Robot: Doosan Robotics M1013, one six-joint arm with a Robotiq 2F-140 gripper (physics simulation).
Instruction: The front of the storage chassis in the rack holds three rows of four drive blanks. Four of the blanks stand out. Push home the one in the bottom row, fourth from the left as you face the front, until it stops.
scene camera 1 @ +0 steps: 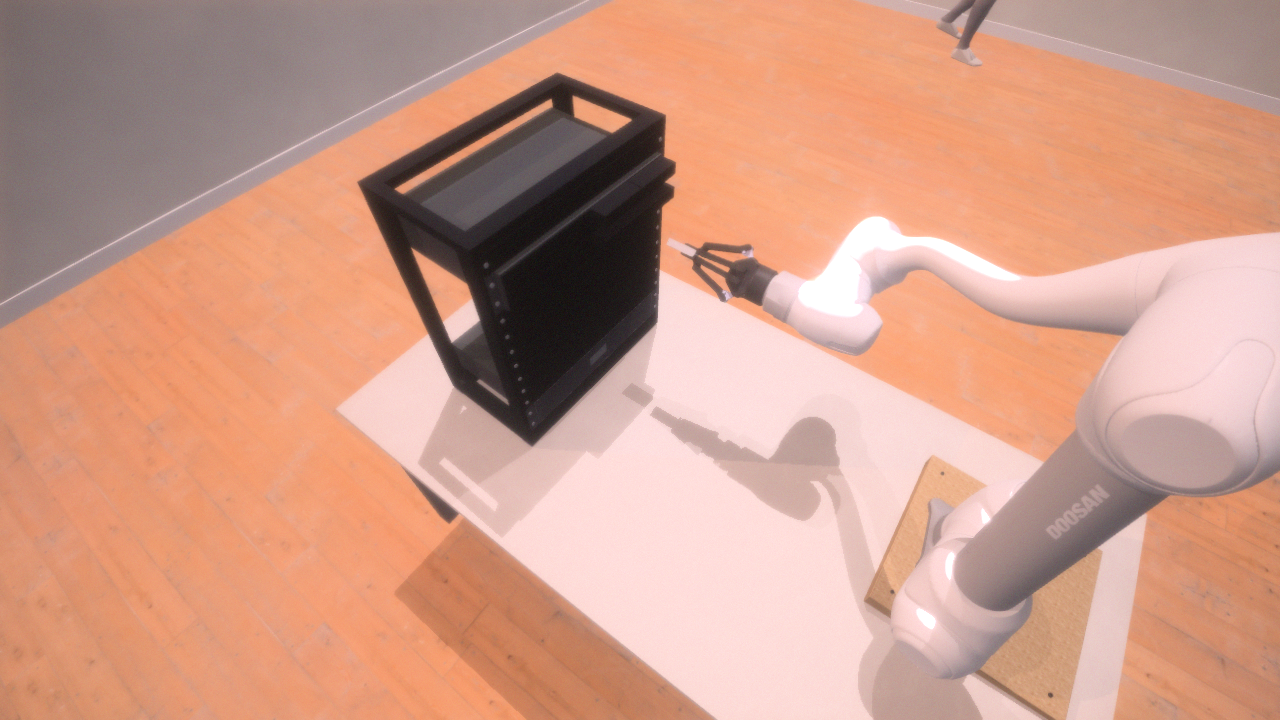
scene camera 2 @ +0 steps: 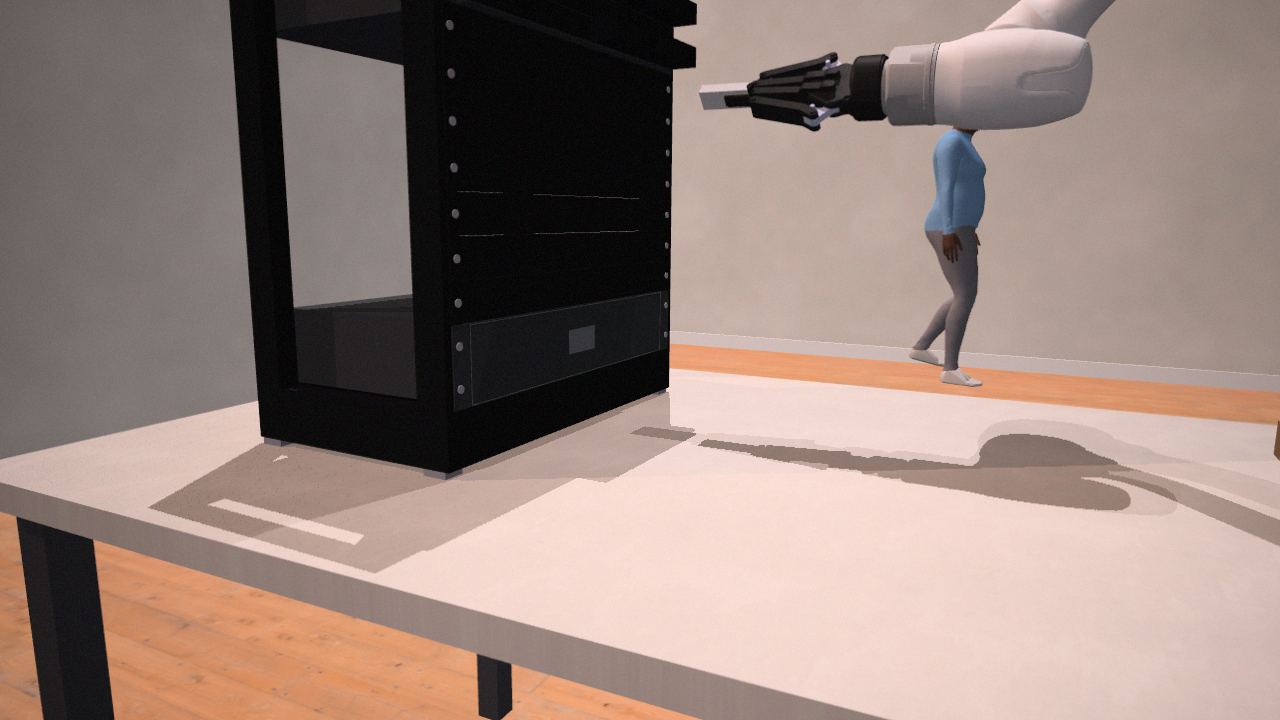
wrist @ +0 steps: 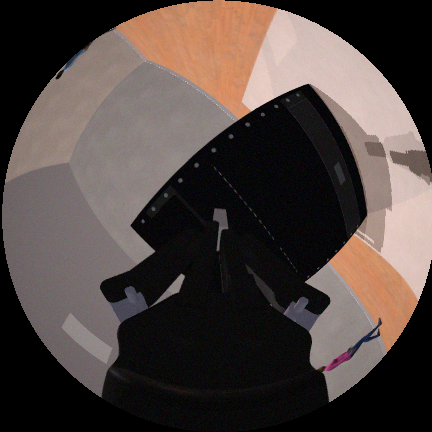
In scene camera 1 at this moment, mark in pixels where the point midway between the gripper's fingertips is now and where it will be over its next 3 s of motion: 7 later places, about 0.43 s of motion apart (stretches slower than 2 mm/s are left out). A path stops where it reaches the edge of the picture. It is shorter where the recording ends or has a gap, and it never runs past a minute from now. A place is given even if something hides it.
My gripper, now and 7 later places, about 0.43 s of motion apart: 670, 242; 665, 239; 659, 237; 655, 235; 649, 232; 641, 229; 637, 226; 633, 225
